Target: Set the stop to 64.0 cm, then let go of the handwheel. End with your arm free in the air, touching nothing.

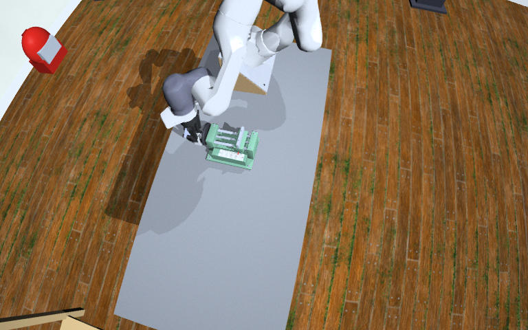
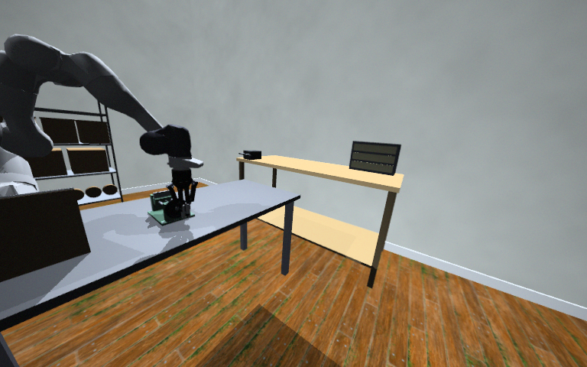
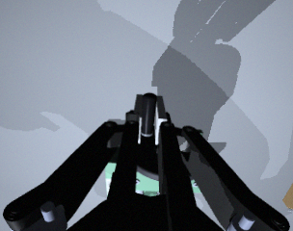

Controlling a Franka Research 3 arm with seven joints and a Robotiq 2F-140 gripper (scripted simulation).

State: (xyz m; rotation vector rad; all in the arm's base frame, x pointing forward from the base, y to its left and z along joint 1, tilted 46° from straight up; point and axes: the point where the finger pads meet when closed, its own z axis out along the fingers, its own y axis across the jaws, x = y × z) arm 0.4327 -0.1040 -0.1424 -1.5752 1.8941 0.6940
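The dark handwheel is 20 mm to the left of my hand and 10 mm below it. The rest, counted from my hand: stop carriage (10 mm ahead, 180 mm to the left, 20 mm above).
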